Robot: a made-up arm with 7 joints. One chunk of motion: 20 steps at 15 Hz.
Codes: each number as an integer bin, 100 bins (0 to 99) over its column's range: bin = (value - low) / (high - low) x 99, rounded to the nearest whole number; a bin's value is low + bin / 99 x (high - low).
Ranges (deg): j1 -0.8..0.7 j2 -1.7..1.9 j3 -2.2..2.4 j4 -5.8..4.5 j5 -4..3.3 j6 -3.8..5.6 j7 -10.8..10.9
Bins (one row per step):
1: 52 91 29 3 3 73 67
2: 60 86 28 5 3 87 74
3: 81 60 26 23 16 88 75
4: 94 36 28 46 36 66 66
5: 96 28 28 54 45 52 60
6: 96 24 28 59 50 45 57
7: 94 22 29 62 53 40 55
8: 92 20 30 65 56 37 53
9: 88 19 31 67 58 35 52
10: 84 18 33 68 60 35 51
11: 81 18 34 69 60 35 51
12: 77 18 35 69 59 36 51
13: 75 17 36 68 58 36 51
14: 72 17 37 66 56 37 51
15: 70 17 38 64 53 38 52
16: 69 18 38 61 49 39 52
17: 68 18 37 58 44 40 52
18: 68 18 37 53 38 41 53
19: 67 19 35 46 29 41 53
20: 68 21 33 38 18 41 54
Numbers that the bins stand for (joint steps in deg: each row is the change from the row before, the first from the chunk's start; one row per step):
1: -0.012 1.609 -0.853 -5.488 -3.779 3.131 3.886
2: 0.109 1.427 -0.899 -5.280 -3.779 4.461 5.420
3: 0.427 0.482 -0.992 -3.407 -2.820 4.556 5.639
4: 0.624 -0.391 -0.899 -1.014 -1.345 2.467 3.667
5: 0.655 -0.682 -0.899 -0.182 -0.682 1.137 2.352
6: 0.655 -0.827 -0.899 0.338 -0.313 0.473 1.694
7: 0.624 -0.900 -0.853 0.651 -0.092 -0.002 1.256
8: 0.594 -0.973 -0.806 0.963 0.129 -0.287 0.817
9: 0.533 -1.009 -0.760 1.171 0.277 -0.477 0.598
10: 0.473 -1.045 -0.667 1.275 0.424 -0.477 0.379
11: 0.427 -1.045 -0.620 1.379 0.424 -0.477 0.379
12: 0.367 -1.045 -0.574 1.379 0.351 -0.382 0.379
13: 0.336 -1.082 -0.527 1.275 0.277 -0.382 0.379
14: 0.291 -1.082 -0.481 1.067 0.129 -0.287 0.379
15: 0.261 -1.082 -0.434 0.859 -0.092 -0.192 0.598
16: 0.245 -1.045 -0.434 0.546 -0.387 -0.097 0.598
17: 0.230 -1.045 -0.481 0.234 -0.756 -0.002 0.598
18: 0.230 -1.045 -0.481 -0.286 -1.198 0.093 0.817
19: 0.215 -1.009 -0.574 -1.014 -1.862 0.093 0.817
20: 0.230 -0.936 -0.667 -1.846 -2.673 0.093 1.036

